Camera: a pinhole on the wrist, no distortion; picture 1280 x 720 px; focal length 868.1 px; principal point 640.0 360.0 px. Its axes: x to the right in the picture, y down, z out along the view. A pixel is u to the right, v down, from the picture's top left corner.
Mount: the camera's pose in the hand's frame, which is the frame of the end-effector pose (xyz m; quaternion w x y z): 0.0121 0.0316 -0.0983 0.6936 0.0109 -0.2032 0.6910
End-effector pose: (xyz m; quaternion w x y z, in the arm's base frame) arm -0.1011 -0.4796 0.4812 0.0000 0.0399 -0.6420 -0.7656
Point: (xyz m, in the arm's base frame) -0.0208 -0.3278 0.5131
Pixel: 797.6 461.2
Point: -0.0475 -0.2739 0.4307
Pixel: 568.9 328.1
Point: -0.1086 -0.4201 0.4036
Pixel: 279.0 149.3
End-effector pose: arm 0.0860 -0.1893 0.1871 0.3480 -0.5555 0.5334 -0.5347
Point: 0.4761 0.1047 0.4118
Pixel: 245.7 634.1
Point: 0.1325 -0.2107 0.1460
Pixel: 928.6 153.2
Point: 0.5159 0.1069 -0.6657
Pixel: outside the picture
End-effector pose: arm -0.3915 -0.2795 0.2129 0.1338 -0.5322 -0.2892 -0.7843
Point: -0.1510 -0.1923 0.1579
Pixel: 919.3 517.2
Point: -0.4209 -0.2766 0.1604
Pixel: 240.6 612.4
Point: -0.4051 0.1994 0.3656
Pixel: outside the picture
